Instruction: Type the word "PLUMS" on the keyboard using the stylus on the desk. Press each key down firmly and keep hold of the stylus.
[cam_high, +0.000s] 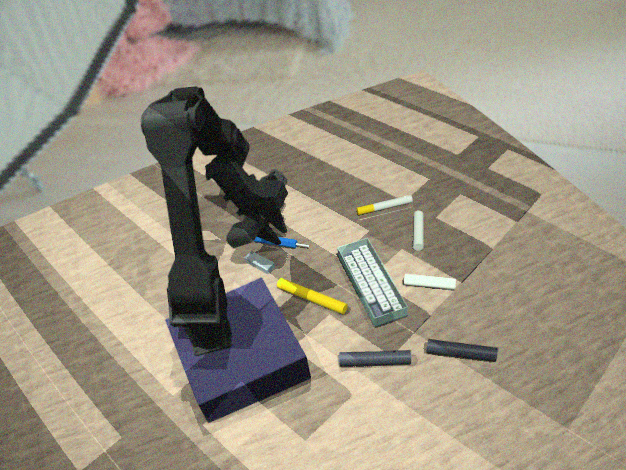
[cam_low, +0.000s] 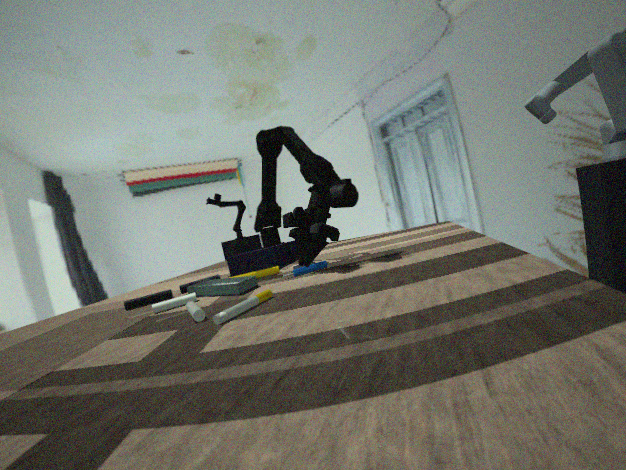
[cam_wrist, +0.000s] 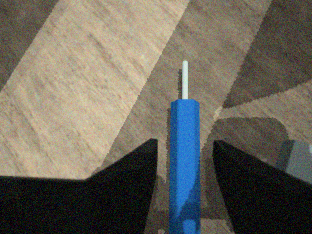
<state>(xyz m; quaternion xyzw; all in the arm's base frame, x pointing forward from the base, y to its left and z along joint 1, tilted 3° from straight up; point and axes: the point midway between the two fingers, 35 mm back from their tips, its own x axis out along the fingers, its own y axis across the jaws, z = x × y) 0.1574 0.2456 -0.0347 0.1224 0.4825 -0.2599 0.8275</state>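
Now: gripper tip 10 mm to the left of the blue stylus, 10 mm short of it and 10 mm above it. Also, from my gripper tip: thin grey tip (40 mm ahead, 30 mm to the right, 10 mm below); then grey block (60 mm behind, 40 mm to the right, 10 mm below); then yellow marker (160 mm to the right, 20 mm ahead, 10 mm below).
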